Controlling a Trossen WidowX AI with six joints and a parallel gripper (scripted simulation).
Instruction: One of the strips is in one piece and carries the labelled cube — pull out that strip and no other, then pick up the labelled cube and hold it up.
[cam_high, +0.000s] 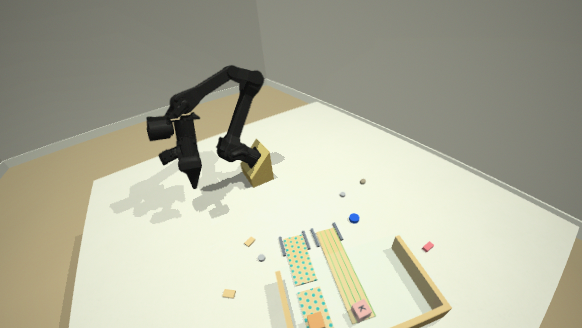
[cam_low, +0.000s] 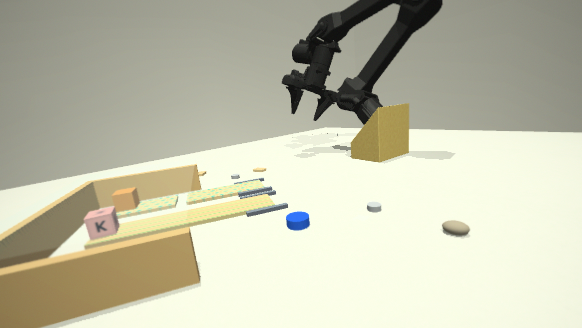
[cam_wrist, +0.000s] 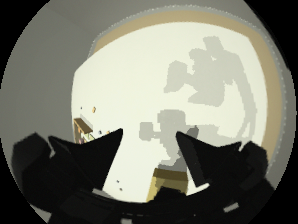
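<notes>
Right now my gripper tip is 30 cm short of the blue disc, 40 cm to the right of it and 10 cm above it. From my gripper tip the other things lie so: tan pebble (18 cm ahead, 53 cm to the left, 10 cm below).
</notes>
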